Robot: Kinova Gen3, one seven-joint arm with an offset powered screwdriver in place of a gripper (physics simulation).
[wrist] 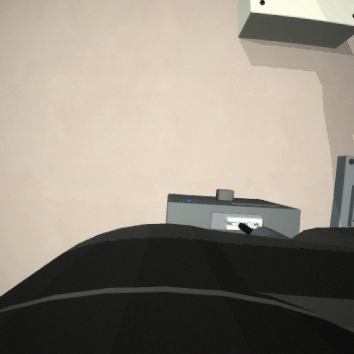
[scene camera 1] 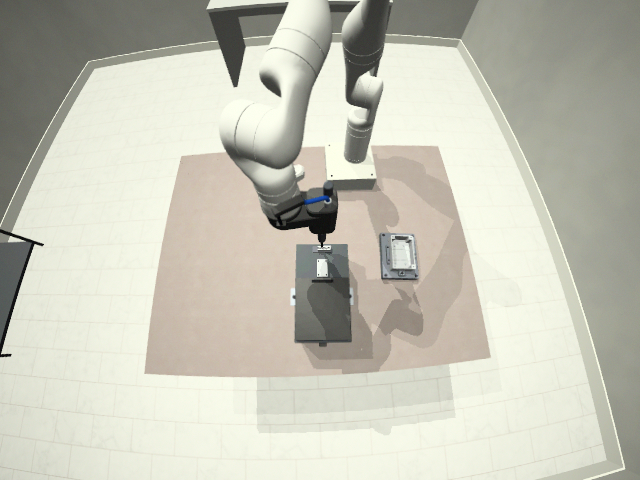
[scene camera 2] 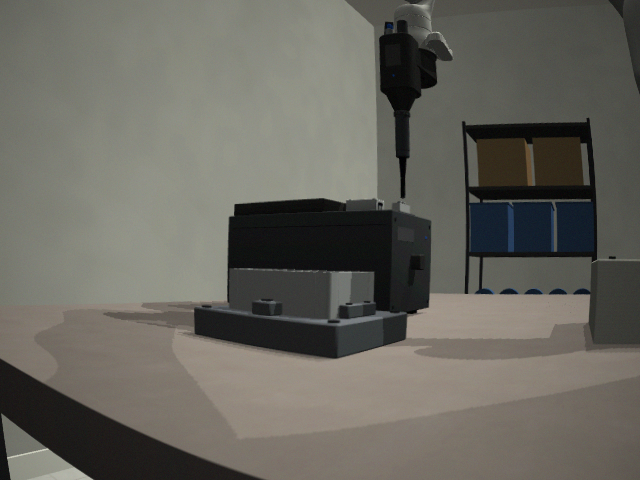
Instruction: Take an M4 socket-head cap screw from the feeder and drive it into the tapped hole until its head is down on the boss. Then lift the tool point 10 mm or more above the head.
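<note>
The feeder (scene camera 1: 330,328) (scene camera 2: 310,245) (wrist: 190,212) is a dark box with a small white pickup block (scene camera 1: 326,249) (scene camera 2: 400,207) (wrist: 232,221) on its top near one end. My screwdriver's bit tip (scene camera 1: 322,245) (scene camera 2: 402,196) (wrist: 240,225) points straight down at this block. In scene camera 2 a very narrow gap shows between tip and block. No screw can be made out on the bit; the tip is too small to be sure. The pale open-topped housing (scene camera 1: 393,254) (scene camera 2: 279,290) sits on a grey fixture plate (scene camera 1: 385,272) (scene camera 2: 268,331) (wrist: 341,195), apart from the bit. Its tapped hole cannot be made out.
A white plate (scene camera 1: 322,266) (scene camera 2: 361,204) lies on the feeder beside the pickup block. A pale pedestal (scene camera 1: 338,167) (scene camera 2: 615,304) (wrist: 295,30) carrying another arm's column (scene camera 1: 356,139) stands behind. A shelf rack (scene camera 2: 529,254) with boxes stands in the background.
</note>
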